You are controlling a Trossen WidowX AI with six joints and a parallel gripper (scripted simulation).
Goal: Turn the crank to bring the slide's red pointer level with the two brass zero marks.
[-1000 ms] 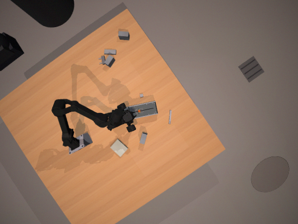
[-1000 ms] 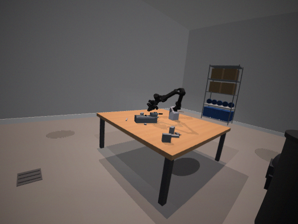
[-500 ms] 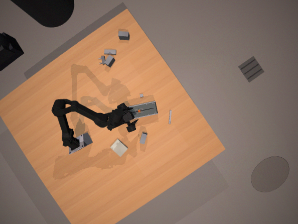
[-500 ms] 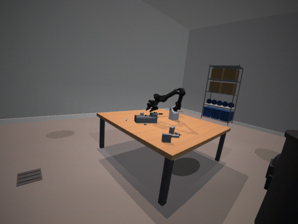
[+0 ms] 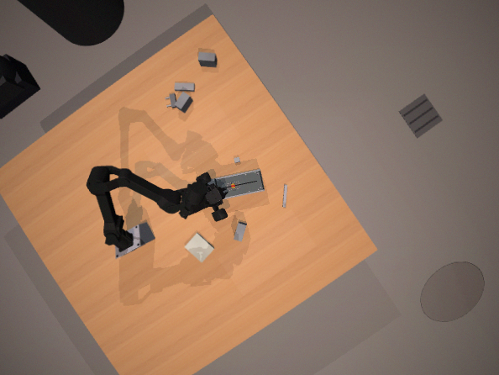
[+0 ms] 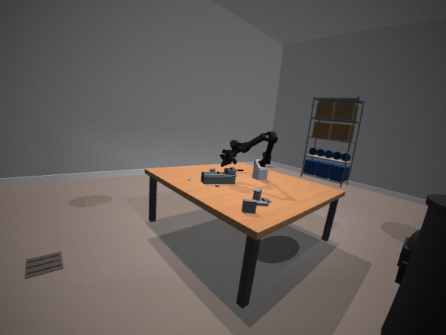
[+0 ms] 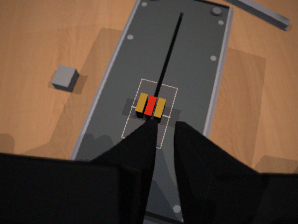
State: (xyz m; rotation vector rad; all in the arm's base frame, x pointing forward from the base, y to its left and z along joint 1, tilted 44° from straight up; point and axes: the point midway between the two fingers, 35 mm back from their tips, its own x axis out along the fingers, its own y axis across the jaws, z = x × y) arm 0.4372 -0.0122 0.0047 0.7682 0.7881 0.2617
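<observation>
My gripper tip is 30 mm short of the red pointer, 10 mm to the right of it and 50 mm above it. From my gripper tip the other things lie so: small grey cube 90 mm ahead, 100 mm to the left, 120 mm below; thin grey bar 200 mm ahead, 140 mm to the right, 130 mm below; dark crank handle 140 mm behind, 80 mm to the left, 20 mm below.
</observation>
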